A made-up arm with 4 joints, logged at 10 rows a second.
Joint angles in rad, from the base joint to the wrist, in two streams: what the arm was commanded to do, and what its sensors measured. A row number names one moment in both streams.
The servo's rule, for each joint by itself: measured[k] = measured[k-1] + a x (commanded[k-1-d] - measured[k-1]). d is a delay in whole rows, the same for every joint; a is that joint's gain. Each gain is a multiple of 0.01, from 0.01 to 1. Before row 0 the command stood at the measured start. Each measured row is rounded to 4 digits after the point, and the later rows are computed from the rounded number. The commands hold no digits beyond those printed.
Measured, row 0: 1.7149, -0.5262, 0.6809, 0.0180
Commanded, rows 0 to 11: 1.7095, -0.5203, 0.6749, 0.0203; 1.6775, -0.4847, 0.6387, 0.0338; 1.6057, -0.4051, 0.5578, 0.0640; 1.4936, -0.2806, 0.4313, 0.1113; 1.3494, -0.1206, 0.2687, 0.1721; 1.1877, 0.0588, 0.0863, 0.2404; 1.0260, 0.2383, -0.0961, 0.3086; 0.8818, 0.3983, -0.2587, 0.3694; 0.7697, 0.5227, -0.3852, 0.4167; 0.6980, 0.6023, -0.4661, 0.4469; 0.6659, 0.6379, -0.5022, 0.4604; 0.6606, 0.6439, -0.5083, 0.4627
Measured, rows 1 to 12: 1.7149, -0.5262, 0.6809, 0.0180; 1.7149, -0.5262, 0.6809, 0.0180; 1.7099, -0.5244, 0.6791, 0.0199; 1.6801, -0.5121, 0.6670, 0.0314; 1.6117, -0.4789, 0.6342, 0.0585; 1.5030, -0.4174, 0.5733, 0.1023; 1.3617, -0.3254, 0.4819, 0.1602; 1.2016, -0.2063, 0.3632, 0.2268; 1.0400, -0.0685, 0.2254, 0.2947; 0.8945, 0.0762, 0.0802, 0.3567; 0.7797, 0.2146, -0.0594, 0.4065; 0.7045, 0.3348, -0.1814, 0.4400
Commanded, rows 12 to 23: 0.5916, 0.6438, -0.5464, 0.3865; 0.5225, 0.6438, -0.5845, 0.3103; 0.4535, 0.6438, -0.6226, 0.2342; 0.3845, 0.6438, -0.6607, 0.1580; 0.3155, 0.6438, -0.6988, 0.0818; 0.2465, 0.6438, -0.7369, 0.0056; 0.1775, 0.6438, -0.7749, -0.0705; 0.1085, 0.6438, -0.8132, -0.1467; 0.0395, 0.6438, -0.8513, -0.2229; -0.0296, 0.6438, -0.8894, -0.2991; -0.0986, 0.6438, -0.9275, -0.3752; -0.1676, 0.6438, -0.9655, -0.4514
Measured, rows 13 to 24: 0.6690, 0.4288, -0.2776, 0.4569; 0.6613, 0.4955, -0.3468, 0.4617; 0.5972, 0.5415, -0.4067, 0.3993; 0.5285, 0.5732, -0.4600, 0.3254; 0.4595, 0.5951, -0.5088, 0.2497; 0.3905, 0.6102, -0.5544, 0.1736; 0.3215, 0.6206, -0.5977, 0.0974; 0.2525, 0.6278, -0.6395, 0.0212; 0.1835, 0.6328, -0.6801, -0.0549; 0.1145, 0.6362, -0.7200, -0.1311; 0.0455, 0.6386, -0.7594, -0.2073; -0.0236, 0.6402, -0.7984, -0.2835
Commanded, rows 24 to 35: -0.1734, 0.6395, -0.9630, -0.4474; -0.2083, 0.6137, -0.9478, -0.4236; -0.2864, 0.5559, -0.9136, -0.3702; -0.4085, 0.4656, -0.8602, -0.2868; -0.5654, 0.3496, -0.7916, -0.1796; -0.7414, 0.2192, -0.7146, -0.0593; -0.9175, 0.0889, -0.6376, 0.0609; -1.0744, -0.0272, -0.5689, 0.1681; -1.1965, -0.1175, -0.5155, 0.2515; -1.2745, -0.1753, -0.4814, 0.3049; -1.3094, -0.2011, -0.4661, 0.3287; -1.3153, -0.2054, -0.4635, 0.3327
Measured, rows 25 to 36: -0.0926, 0.6413, -0.8371, -0.3596; -0.1616, 0.6421, -0.8756, -0.4358; -0.1725, 0.6413, -0.9018, -0.4454; -0.2054, 0.6327, -0.9156, -0.4273; -0.2799, 0.6089, -0.9150, -0.3799; -0.3982, 0.5645, -0.8986, -0.3026; -0.5520, 0.4979, -0.8665, -0.2005; -0.7262, 0.4115, -0.8209, -0.0833; -0.9022, 0.3115, -0.7659, 0.0364; -1.0606, 0.2065, -0.7068, 0.1457; -1.1856, 0.1061, -0.6494, 0.2335; -1.2674, 0.0189, -0.5990, 0.2928
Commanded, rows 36 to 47: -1.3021, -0.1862, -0.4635, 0.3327; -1.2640, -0.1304, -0.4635, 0.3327; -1.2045, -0.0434, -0.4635, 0.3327; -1.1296, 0.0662, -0.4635, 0.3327; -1.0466, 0.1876, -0.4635, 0.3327; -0.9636, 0.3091, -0.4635, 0.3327; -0.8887, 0.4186, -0.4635, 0.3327; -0.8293, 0.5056, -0.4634, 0.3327; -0.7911, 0.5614, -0.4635, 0.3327; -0.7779, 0.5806, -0.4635, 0.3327; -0.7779, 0.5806, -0.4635, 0.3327; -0.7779, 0.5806, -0.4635, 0.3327
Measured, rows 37 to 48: -1.3060, -0.0493, -0.5591, 0.3226; -1.3146, -0.0977, -0.5304, 0.3310; -1.3031, -0.1251, -0.5103, 0.3324; -1.2671, -0.1267, -0.4963, 0.3326; -1.2095, -0.1009, -0.4865, 0.3327; -1.1360, -0.0491, -0.4796, 0.3327; -1.0538, 0.0243, -0.4748, 0.3327; -0.9708, 0.1126, -0.4714, 0.3327; -0.8953, 0.2075, -0.4690, 0.3327; -0.8346, 0.2999, -0.4673, 0.3327; -0.7946, 0.3810, -0.4662, 0.3327; -0.7792, 0.4429, -0.4654, 0.3327
